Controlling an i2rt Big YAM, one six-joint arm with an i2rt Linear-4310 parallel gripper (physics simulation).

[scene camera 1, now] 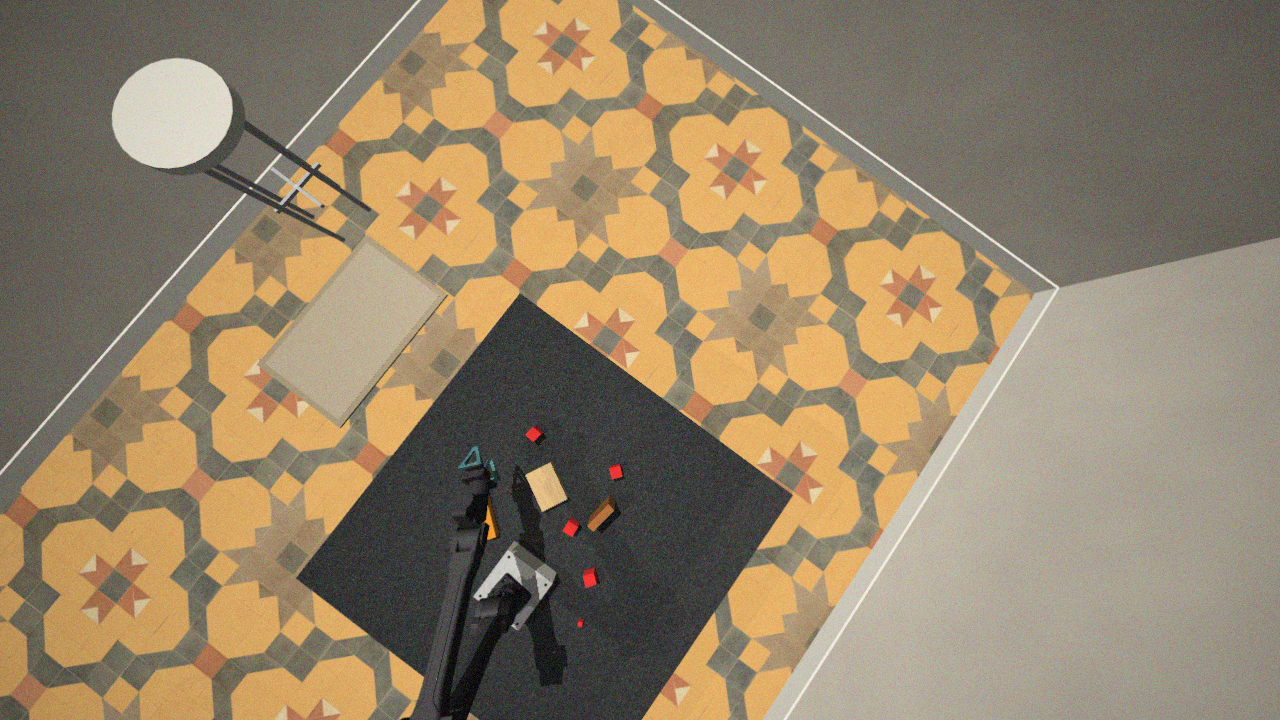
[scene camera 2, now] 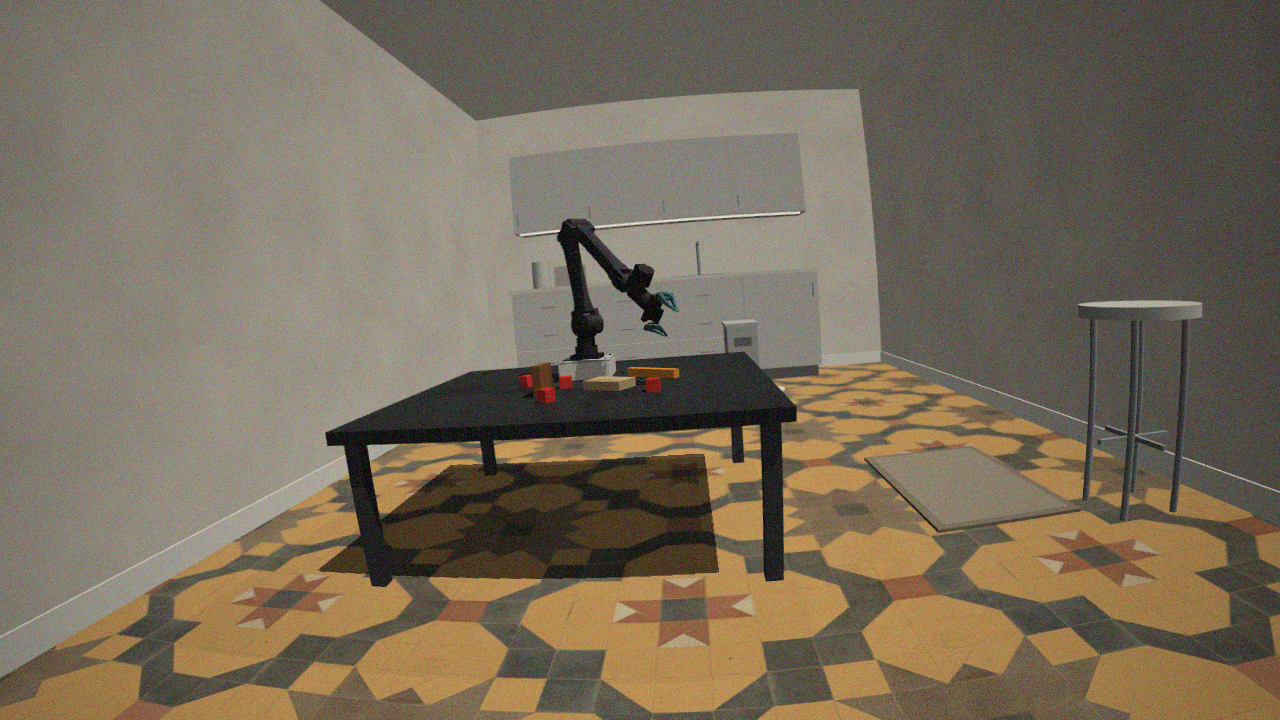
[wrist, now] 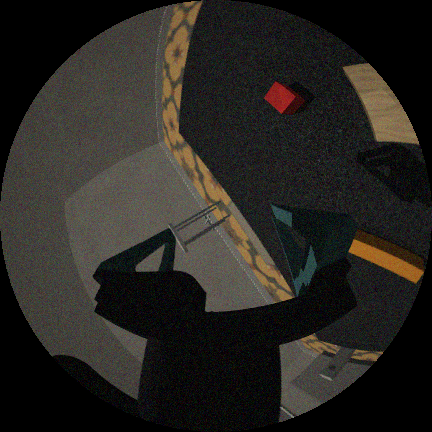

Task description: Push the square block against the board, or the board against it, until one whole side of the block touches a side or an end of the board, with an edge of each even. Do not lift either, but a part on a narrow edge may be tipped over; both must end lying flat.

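Pixels of known places: gripper, fingertip midpoint: [scene camera 1: 482, 453] [scene camera 2: 671, 323] [wrist: 218, 222]; arm's base, origin of the base link: [scene camera 1: 511, 593] [scene camera 2: 587, 358].
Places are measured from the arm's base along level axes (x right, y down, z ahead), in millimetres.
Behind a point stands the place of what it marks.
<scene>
The pale wooden piece [scene camera 1: 546, 487] @(z 326, x -151, y 39 mm) [scene camera 2: 609, 383] @(z 388, x -167, y 45 mm) [wrist: 390, 105] looks like the board and lies flat; part of it shows in the wrist view. The brown piece [scene camera 1: 601, 514] @(z 409, x 51, y -32 mm) [scene camera 2: 540, 379] @(z 449, x 45, y 11 mm) looks like the square block and stands upright on a narrow edge. It is apart from the pale piece, to its right in scene camera 1. My gripper [scene camera 1: 481, 463] @(z 335, x -376, y -129 mm) [scene camera 2: 670, 321] @(z 335, x -376, y -129 mm) [wrist: 218, 222] @(z 335, x -376, y -129 mm) is open and empty, high above the table, left of the pale piece in scene camera 1. The brown piece does not show in the wrist view.
A red cube [scene camera 1: 571, 527] @(z 286, x 11, y 29 mm) [scene camera 2: 565, 382] @(z 299, x 7, y 47 mm) lies near the gap between both pieces. Other red cubes [scene camera 1: 534, 434] @(z 440, x -312, y 29 mm) [scene camera 1: 615, 471] @(z 536, x -2, y 29 mm) [scene camera 1: 589, 577] @(z 200, x 176, y 29 mm) surround them. An orange bar [scene camera 1: 492, 521] @(z 110, x -215, y 42 mm) [scene camera 2: 653, 372] @(z 149, x -276, y 50 mm) [wrist: 386, 259] @(z 132, x -274, y 38 mm) lies partly beneath the arm in scene camera 1. All are on the black table [scene camera 1: 680, 465] @(z 706, x 173, y 69 mm) [scene camera 2: 447, 411] @(z 636, x 296, y 69 mm).
</scene>
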